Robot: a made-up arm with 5 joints. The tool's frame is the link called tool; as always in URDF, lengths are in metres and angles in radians.
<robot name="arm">
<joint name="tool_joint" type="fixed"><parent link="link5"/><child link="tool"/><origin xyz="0 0 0" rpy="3.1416 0 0"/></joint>
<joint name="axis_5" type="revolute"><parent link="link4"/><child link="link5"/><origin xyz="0.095 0 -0.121" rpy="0 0 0"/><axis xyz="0 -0.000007 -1"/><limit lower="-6.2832" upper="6.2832" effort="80" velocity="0.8"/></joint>
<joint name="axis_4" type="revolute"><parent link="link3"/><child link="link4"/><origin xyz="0.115 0 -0.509" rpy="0 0 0"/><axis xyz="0 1 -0.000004"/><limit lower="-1.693" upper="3.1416" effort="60" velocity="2.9"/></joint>
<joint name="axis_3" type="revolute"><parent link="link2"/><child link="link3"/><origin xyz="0.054 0 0.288" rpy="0 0 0"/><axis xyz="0 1 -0.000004"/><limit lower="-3.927" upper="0.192" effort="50" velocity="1.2"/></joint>
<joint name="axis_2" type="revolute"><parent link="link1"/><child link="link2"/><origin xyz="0 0 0" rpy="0 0 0"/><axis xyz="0 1 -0.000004"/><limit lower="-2.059" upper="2.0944" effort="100" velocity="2.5"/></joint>
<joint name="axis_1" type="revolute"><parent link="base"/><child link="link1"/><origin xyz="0 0 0.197" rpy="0 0 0"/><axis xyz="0 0 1"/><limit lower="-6.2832" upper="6.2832" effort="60" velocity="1.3"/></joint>
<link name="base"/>
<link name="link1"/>
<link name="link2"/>
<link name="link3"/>
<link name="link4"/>
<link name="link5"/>
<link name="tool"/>
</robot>
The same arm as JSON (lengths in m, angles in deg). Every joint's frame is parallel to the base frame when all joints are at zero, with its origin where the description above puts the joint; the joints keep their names.
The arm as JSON. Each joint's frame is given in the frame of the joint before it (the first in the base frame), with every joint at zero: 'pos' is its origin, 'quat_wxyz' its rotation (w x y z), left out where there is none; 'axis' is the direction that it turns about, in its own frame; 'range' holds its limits. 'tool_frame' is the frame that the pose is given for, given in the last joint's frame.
{"length_unit": "m", "angle_unit": "deg", "joints": [
  {"joint": "axis_1", "pos": [0.0, 0.0, 0.197], "axis": [0.0, 0.0, 1.0], "range": [-360.0, 360.0]},
  {"joint": "axis_2", "pos": [0.0, 0.0, 0.0], "axis": [0.0, 1.0, 0.0], "range": [-117.97, 120.0]},
  {"joint": "axis_3", "pos": [0.054, 0.0, 0.288], "axis": [0.0, 1.0, 0.0], "range": [-225.0, 11.0]},
  {"joint": "axis_4", "pos": [0.115, 0.0, -0.509], "axis": [0.0, 1.0, 0.0], "range": [-97.0, 180.0]},
  {"joint": "axis_5", "pos": [0.095, 0.0, -0.121], "axis": [0.0, 0.0, -1.0], "range": [-360.0, 360.0]}
], "tool_frame": {"pos": [0.0, 0.0, 0.0], "quat_wxyz": [0.000004, -1.0, 0.0, 0.0]}}

